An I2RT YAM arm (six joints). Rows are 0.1 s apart.
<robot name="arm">
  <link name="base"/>
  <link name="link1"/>
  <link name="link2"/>
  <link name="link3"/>
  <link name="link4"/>
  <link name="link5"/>
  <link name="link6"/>
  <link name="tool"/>
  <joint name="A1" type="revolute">
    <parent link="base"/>
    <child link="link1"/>
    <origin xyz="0 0 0.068" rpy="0 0 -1.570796"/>
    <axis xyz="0 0 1"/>
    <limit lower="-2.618" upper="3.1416"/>
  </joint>
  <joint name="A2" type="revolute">
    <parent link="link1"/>
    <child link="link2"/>
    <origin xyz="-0.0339 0.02 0.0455" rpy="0 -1.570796 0"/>
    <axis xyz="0 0 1"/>
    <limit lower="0" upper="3.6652"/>
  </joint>
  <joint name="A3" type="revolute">
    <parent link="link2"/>
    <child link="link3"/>
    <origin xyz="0 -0.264 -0.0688" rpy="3.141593 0 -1.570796"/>
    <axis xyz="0 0 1"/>
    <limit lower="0" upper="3.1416"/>
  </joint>
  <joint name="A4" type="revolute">
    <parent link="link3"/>
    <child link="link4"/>
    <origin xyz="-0.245 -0.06 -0.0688" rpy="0 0 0"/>
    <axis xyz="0 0 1"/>
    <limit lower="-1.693" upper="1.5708"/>
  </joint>
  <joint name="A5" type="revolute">
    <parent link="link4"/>
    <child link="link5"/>
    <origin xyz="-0.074 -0.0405 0.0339" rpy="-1.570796 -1.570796 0"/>
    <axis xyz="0 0 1"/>
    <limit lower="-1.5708" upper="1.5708"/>
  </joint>
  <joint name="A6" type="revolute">
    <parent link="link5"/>
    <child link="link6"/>
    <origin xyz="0 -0.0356 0.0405" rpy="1.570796 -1.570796 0"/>
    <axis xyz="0 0 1"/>
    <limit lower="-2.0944" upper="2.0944"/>
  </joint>
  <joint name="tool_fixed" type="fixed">
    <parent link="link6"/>
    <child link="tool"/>
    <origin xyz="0 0 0" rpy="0 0 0"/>
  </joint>
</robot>
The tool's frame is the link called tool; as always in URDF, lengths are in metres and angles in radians.
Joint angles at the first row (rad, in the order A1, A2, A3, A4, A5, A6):
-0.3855 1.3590 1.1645 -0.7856 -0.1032 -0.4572
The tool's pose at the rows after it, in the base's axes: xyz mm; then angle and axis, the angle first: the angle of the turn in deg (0 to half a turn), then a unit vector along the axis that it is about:
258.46, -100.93, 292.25, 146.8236, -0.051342, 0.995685, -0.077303
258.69, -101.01, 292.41, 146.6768, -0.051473, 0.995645, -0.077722
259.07, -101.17, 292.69, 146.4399, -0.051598, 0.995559, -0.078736
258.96, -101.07, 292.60, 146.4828, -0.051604, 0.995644, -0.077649
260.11, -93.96, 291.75, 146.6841, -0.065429, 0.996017, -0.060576
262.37, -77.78, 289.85, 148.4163, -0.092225, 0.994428, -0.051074
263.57, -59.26, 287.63, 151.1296, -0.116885, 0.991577, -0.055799
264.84, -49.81, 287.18, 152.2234, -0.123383, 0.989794, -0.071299
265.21, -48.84, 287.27, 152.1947, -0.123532, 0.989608, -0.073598
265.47, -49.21, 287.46, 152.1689, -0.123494, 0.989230, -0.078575
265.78, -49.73, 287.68, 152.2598, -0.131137, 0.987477, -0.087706
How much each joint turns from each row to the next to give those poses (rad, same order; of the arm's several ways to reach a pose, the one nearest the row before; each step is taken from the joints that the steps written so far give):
0.0000 0.0000 0.0000 0.0003 0.0004 0.0000
0.0000 0.0000 -0.0001 0.0027 -0.0004 0.0000
0.0000 0.0000 0.0000 0.0046 0.0000 0.0000
0.0000 0.0000 0.0000 -0.0015 -0.0015 0.0004
0.0225 0.0000 0.0000 -0.0153 -0.0225 0.0007
0.0599 0.0000 0.0000 -0.0317 0.0126 0.0004
0.0733 0.0000 0.0001 -0.0377 0.0488 0.0084
0.0419 0.0000 0.0000 -0.0073 0.0507 0.0153
0.0046 0.0000 -0.0001 0.0019 0.0061 0.0026
0.0000 0.0000 0.0001 0.0034 0.0088 -0.0023
0.0000 0.0000 -0.0001 0.0043 0.0130 -0.0190

